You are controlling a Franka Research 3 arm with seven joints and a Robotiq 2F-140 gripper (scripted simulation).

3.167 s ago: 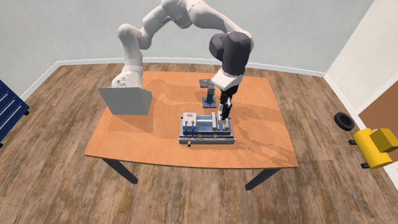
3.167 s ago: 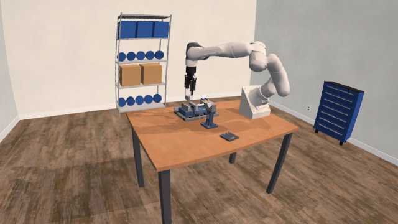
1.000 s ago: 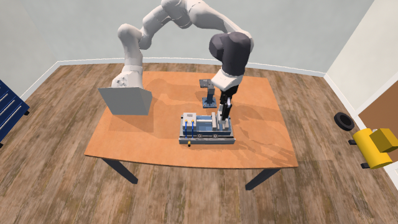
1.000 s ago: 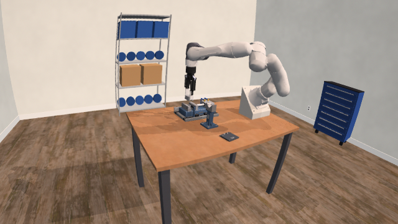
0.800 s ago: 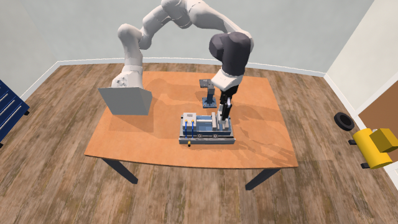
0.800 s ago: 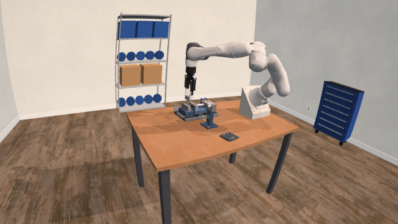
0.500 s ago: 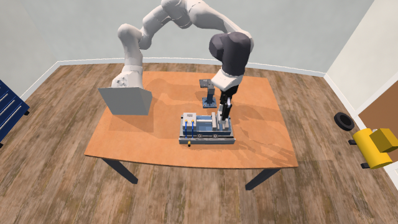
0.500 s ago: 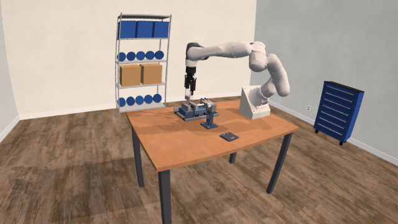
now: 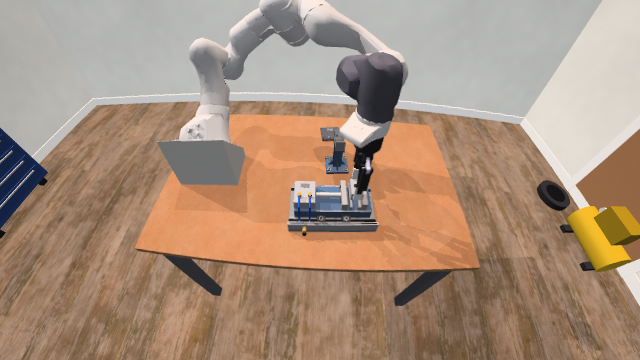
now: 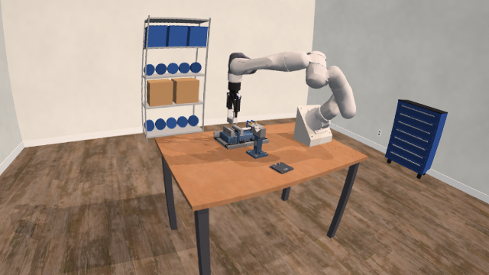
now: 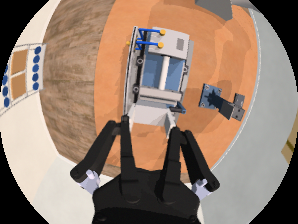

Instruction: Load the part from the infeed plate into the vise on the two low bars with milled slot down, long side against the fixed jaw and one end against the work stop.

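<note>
My hand is 30 mm short of the fixed jaw, 20 mm to the right of it and 80 mm above it. Also, from my hand: part (30 mm below); air cylinder (160 mm behind, 10 mm to the left, 80 mm below); vise (70 mm behind, 10 mm to the left, 120 mm below).
</note>
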